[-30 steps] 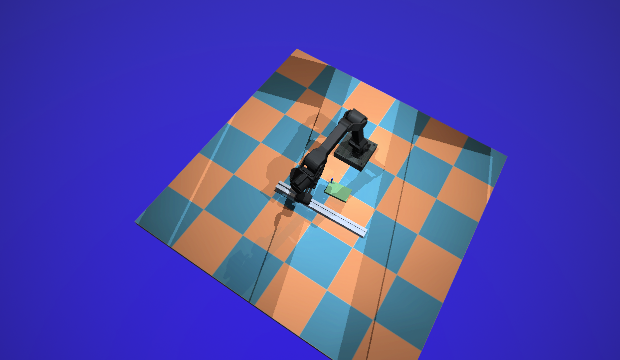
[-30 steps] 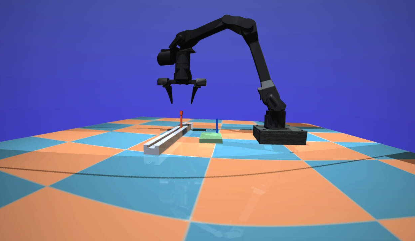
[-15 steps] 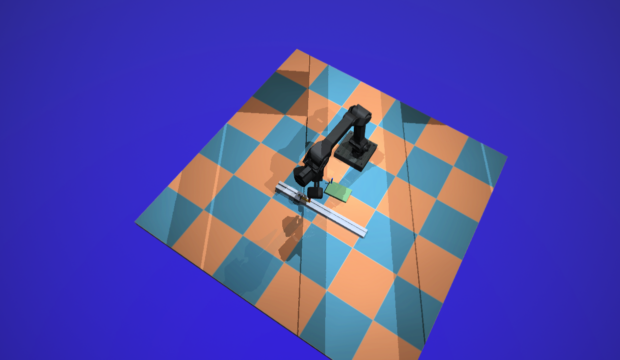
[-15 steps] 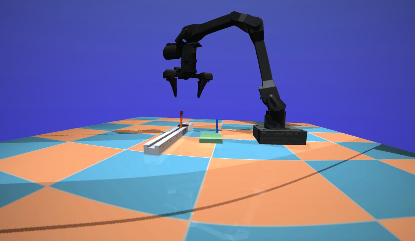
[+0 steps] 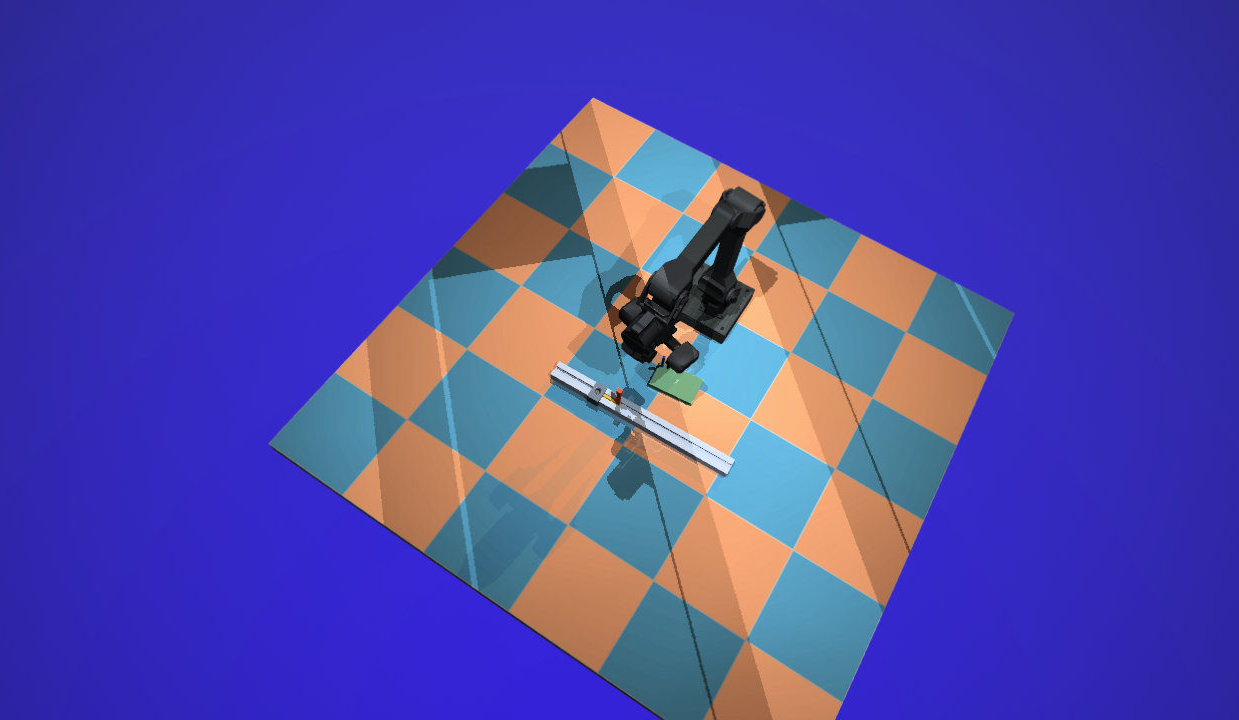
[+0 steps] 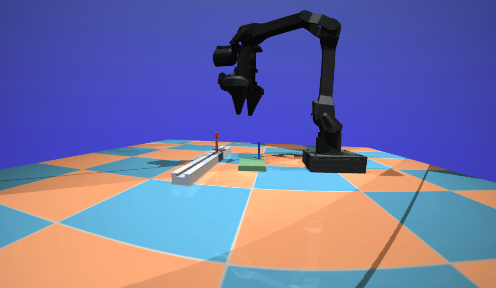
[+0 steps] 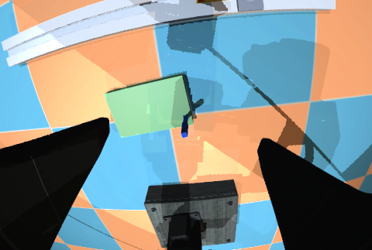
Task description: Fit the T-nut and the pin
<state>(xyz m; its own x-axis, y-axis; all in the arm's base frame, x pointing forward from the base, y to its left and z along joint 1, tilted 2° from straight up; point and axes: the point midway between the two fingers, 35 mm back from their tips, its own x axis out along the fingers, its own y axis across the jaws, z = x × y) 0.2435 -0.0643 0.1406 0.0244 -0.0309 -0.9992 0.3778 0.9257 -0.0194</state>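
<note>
Now: the blue pin 120 mm below my gripper tip, 50 mm behind it and 10 mm to the left of it. Also, from my gripper tip: green tray 140 mm below, 40 mm to the left, 40 mm behind; brass T-nut 100 mm below, 90 mm ahead, 70 mm to the right.
</note>
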